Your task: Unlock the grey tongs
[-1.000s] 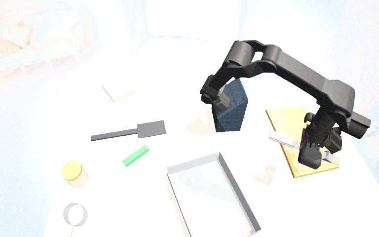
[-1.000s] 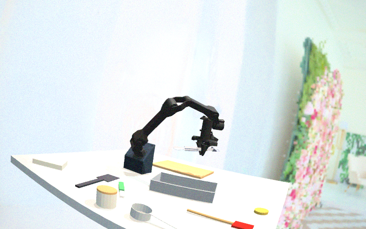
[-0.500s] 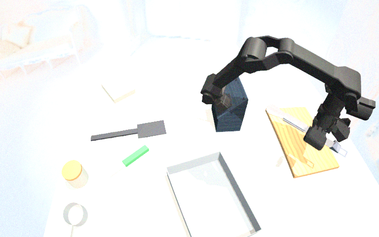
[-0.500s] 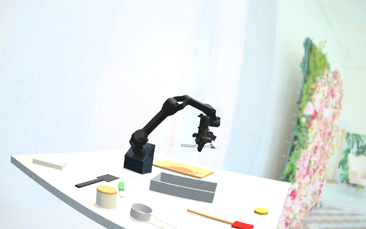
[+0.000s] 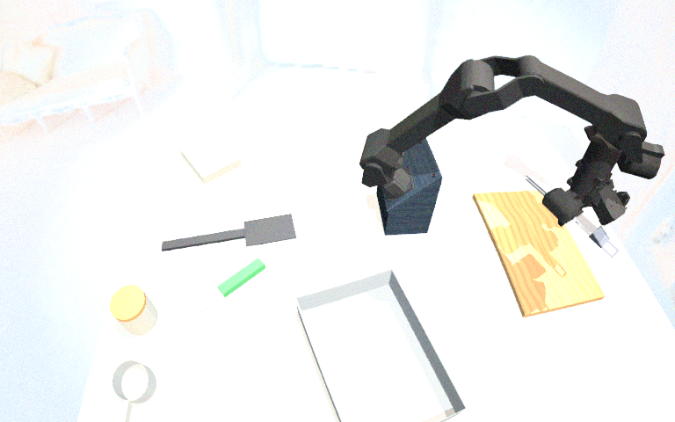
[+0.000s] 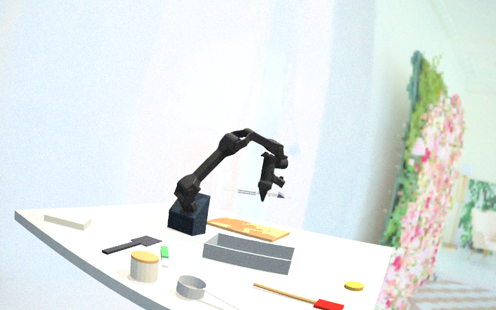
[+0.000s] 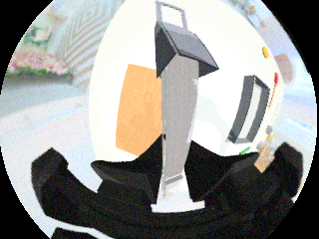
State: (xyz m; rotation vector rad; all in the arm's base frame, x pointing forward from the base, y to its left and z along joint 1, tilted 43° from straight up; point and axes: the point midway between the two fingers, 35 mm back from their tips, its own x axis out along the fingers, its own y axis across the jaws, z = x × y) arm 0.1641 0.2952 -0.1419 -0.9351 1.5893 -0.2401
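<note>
Now: the wooden board 160 mm below my gripper tip, 70 mm behind it and 40 mm to the left of it. Also, from my gripper tip: dark spatula 680 mm to the right, 160 mm below, 120 mm behind; then grey roasting tin 380 mm to the right, 180 mm ahead, 140 mm below; then yellow disc 590 mm ahead, 380 mm to the right, 160 mm below.
</note>
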